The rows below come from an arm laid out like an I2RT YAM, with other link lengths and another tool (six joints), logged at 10 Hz.
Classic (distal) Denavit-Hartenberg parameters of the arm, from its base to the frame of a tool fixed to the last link. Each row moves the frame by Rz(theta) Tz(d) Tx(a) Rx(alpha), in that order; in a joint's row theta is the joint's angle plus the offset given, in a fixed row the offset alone. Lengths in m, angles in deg.
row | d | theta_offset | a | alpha
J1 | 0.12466 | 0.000 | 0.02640 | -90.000
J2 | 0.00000 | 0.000 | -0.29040 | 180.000
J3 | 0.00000 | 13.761 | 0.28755 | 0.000
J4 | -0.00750 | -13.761 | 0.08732 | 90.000
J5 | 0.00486 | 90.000 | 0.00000 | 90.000
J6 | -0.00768 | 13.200 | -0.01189 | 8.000
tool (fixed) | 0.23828 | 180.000 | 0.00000 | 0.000
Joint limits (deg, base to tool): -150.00..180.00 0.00..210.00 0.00..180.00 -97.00..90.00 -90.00..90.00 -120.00..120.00
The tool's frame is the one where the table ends.
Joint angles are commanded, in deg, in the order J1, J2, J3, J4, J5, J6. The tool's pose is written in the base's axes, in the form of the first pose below.
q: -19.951, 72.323, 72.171, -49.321, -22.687, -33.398
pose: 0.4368 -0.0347 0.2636; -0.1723 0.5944 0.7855; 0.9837 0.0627 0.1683; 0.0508 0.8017 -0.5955
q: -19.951, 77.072, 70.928, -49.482, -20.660, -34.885
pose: 0.4412 -0.0433 0.2164; -0.1640 0.6764 0.7181; 0.9845 0.0665 0.1622; 0.0620 0.7336 -0.6768
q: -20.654, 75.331, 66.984, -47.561, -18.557, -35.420
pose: 0.4318 -0.0533 0.1994; -0.1380 0.6883 0.7122; 0.9899 0.0726 0.1217; 0.0320 0.7218 -0.6914
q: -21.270, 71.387, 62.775, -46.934, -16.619, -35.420
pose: 0.4139 -0.0588 0.1909; -0.1084 0.6934 0.7124; 0.9941 0.0724 0.0807; 0.0044 0.7169 -0.6971
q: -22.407, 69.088, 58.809, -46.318, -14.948, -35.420
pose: 0.3980 -0.0677 0.1732; -0.0725 0.7142 0.6962; 0.9973 0.0581 0.0442; -0.0088 0.6976 -0.7165
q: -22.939, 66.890, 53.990, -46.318, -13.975, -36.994
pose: 0.3769 -0.0659 0.1464; -0.0773 0.7458 0.6617; 0.9969 0.0689 0.0388; -0.0166 0.6626 -0.7488
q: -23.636, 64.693, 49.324, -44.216, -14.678, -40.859
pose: 0.3649 -0.0610 0.1287; -0.1273 0.7406 0.6597; 0.9910 0.1228 0.0534; -0.0415 0.6606 -0.7496
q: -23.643, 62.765, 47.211, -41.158, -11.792, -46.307
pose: 0.3644 -0.0704 0.1279; -0.1755 0.7121 0.6798; 0.9719 0.2352 0.0045; -0.1567 0.6616 -0.7333
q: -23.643, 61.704, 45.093, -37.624, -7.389, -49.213
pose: 0.3646 -0.0879 0.1233; -0.1710 0.7058 0.6875; 0.9505 0.3018 -0.0733; -0.2592 0.6409 -0.7225
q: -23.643, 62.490, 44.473, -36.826, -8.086, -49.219
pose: 0.3658 -0.0854 0.1167; -0.1793 0.7073 0.6837; 0.9526 0.2983 -0.0588; -0.2456 0.6408 -0.7273
